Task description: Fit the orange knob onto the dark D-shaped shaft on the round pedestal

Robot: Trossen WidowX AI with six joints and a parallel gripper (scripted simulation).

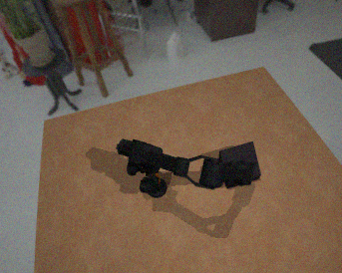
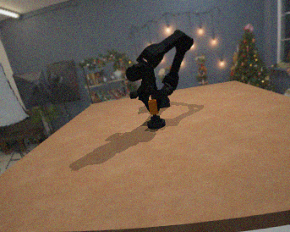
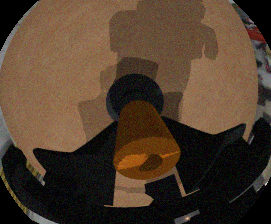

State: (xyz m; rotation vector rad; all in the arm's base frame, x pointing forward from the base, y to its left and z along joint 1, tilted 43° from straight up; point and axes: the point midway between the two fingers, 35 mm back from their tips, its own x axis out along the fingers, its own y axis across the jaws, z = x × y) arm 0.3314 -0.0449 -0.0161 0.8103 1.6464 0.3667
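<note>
The orange knob is 20 mm above my gripper tip. Also, from my gripper tip: round pedestal: 40 mm below.
</note>
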